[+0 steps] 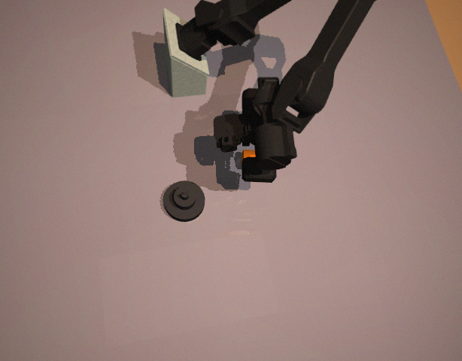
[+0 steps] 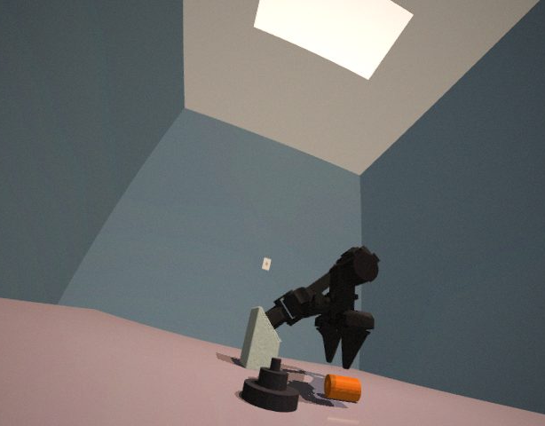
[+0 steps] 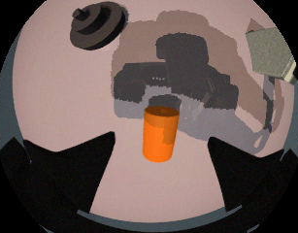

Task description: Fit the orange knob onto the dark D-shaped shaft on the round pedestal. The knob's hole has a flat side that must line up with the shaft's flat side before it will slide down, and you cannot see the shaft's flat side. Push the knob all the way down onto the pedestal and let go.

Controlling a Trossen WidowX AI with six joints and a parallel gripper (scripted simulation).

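Right now my gripper tip is 10 mm to the right of the orange knob and 40 mm above it. From my gripper tip the other things lie so: round pedestal 80 mm ahead, 150 mm to the right, 30 mm below.
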